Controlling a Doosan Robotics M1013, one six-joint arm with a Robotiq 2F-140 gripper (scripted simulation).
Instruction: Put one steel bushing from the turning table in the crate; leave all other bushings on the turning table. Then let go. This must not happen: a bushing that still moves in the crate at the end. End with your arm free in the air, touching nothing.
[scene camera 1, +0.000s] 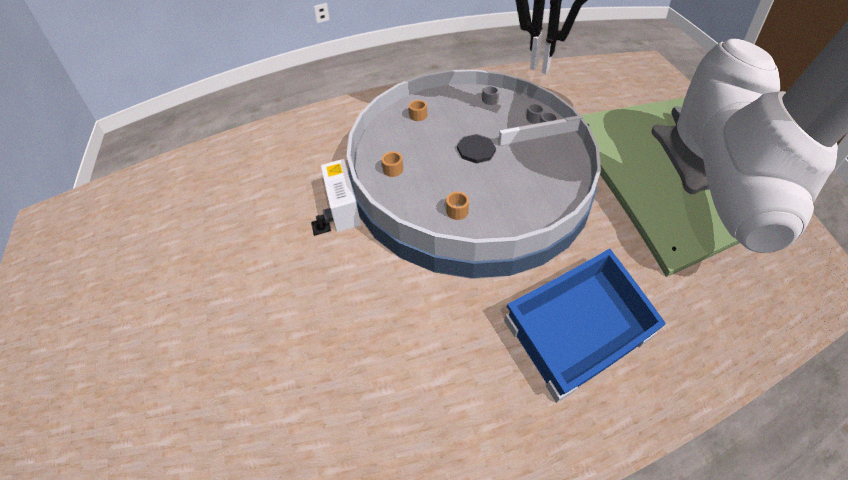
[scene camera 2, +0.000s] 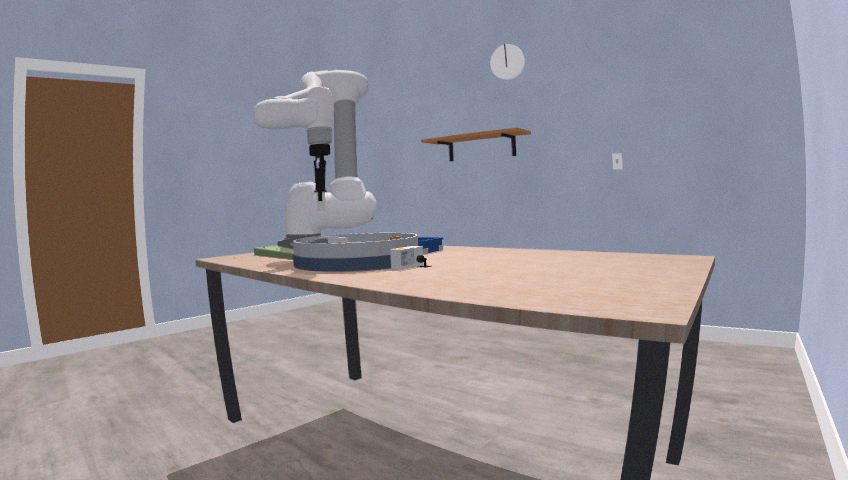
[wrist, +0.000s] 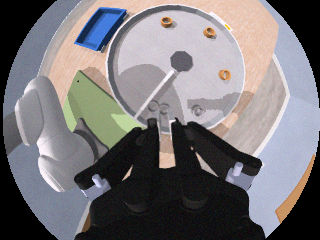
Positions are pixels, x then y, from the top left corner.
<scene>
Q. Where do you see my gripper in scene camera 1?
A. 540, 68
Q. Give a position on a round grey turning table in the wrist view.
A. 146, 53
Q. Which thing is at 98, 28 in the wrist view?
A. A blue crate.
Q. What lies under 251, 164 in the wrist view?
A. My gripper.
</scene>
